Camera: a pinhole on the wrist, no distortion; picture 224 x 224 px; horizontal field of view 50.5 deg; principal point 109.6 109.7 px. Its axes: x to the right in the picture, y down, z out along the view. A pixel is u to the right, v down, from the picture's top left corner.
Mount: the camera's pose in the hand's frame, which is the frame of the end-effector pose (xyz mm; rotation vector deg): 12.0 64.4 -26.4 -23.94 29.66 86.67
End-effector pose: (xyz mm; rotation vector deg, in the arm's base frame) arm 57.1 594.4 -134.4 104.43 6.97 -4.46
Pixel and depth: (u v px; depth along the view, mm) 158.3 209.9 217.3
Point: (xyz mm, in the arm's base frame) 20.6 406.6 56.6
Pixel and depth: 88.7 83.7 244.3
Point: 135.6 371.4 -11.6
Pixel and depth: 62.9 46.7 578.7
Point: 299.9 40.7 -5.6
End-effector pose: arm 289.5 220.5 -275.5 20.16 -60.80 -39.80
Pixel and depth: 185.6 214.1 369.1
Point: 185.0 595.8 -45.0
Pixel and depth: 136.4 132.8 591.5
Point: 66.6 587.2 176.3
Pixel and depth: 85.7 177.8 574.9
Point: -59.7 581.6 69.9
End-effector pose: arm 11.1 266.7 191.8 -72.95 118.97 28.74
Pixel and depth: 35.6 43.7 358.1
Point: -79.2 458.1 -138.2
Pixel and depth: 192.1 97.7 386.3
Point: -285.2 543.6 -4.5
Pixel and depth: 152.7 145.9 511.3
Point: -248.0 699.5 -38.3
